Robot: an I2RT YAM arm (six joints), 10 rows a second.
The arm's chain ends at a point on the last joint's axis. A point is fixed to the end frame.
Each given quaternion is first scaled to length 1.
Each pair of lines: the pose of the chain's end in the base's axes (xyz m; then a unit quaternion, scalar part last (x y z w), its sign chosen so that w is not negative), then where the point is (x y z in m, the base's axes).
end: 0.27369, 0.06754, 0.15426, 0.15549, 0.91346, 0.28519, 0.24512
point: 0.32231 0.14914 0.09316
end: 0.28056, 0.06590, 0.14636, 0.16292, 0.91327, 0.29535, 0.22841
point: 0.32720 0.14921 0.08603
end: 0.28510, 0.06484, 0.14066, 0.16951, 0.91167, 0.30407, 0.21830
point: 0.33083 0.14941 0.08140
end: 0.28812, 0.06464, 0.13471, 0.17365, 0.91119, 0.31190, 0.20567
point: 0.33223 0.15058 0.07620
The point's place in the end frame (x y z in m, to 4 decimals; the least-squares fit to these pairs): 0.0161 0.0349 0.1062
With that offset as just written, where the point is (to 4 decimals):
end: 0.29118, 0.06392, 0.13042, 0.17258, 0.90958, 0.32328, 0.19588
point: 0.3335 0.1518 0.0735
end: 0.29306, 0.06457, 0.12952, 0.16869, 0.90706, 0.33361, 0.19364
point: 0.3345 0.1541 0.0745
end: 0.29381, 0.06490, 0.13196, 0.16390, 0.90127, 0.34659, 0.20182
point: 0.3360 0.1559 0.0800
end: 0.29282, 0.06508, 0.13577, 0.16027, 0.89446, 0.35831, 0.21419
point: 0.3366 0.1571 0.0870
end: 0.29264, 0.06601, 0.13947, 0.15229, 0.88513, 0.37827, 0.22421
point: 0.3368 0.1602 0.0956
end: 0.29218, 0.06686, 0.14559, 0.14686, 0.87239, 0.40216, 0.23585
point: 0.3371 0.1633 0.1077
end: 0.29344, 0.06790, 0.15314, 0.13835, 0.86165, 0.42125, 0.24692
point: 0.3385 0.1661 0.1203
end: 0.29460, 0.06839, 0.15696, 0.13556, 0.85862, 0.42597, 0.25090
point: 0.3398 0.1670 0.1255
